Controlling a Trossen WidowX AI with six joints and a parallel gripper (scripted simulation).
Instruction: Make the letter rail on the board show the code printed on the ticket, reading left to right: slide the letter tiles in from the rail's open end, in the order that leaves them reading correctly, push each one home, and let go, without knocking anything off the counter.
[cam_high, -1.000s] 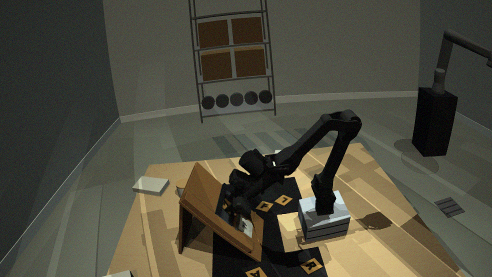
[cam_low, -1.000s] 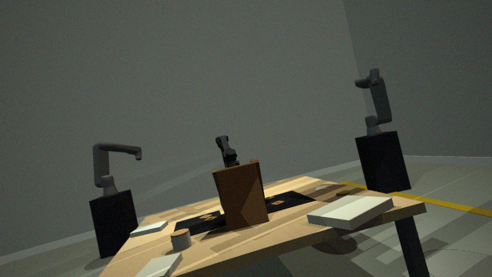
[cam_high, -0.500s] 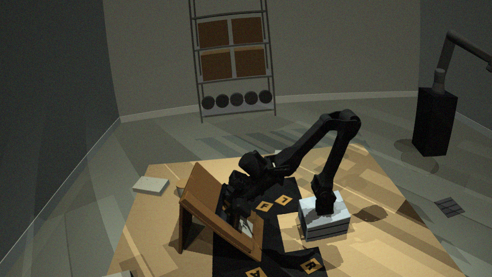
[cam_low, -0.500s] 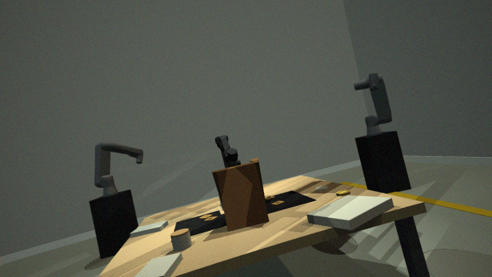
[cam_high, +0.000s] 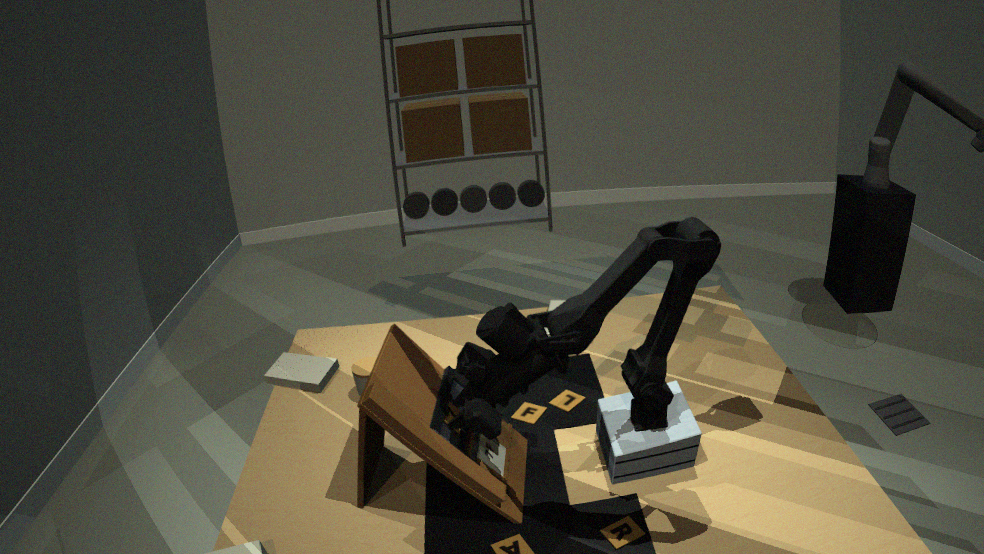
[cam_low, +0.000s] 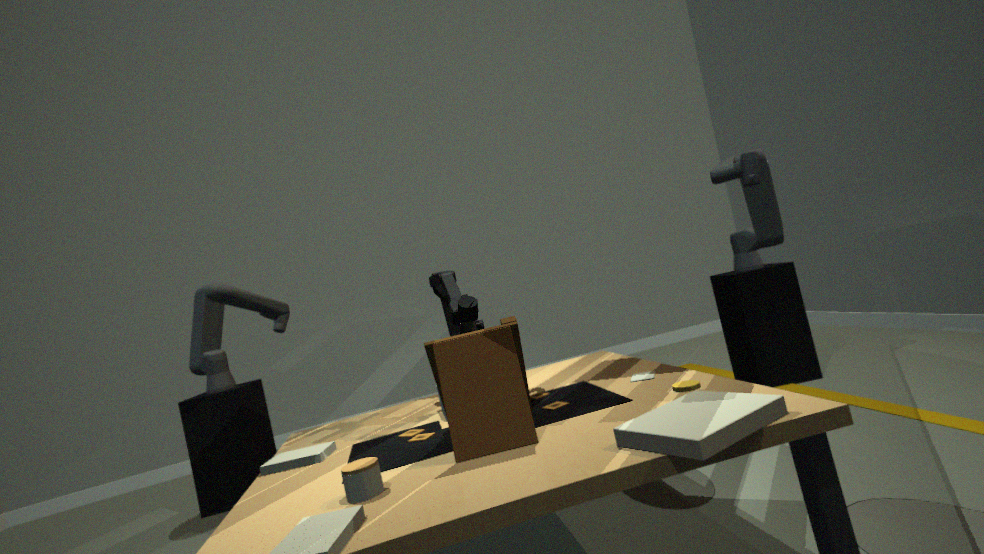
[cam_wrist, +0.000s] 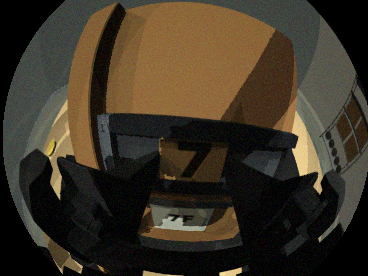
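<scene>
My gripper tip is now 80 mm above the white ticket and 60 mm past it. Round my gripper tip: card (490 mm to the left, 240 mm behind, 160 mm below); then yellow disc (540 mm to the left, 150 mm below, 10 mm ahead).
</scene>
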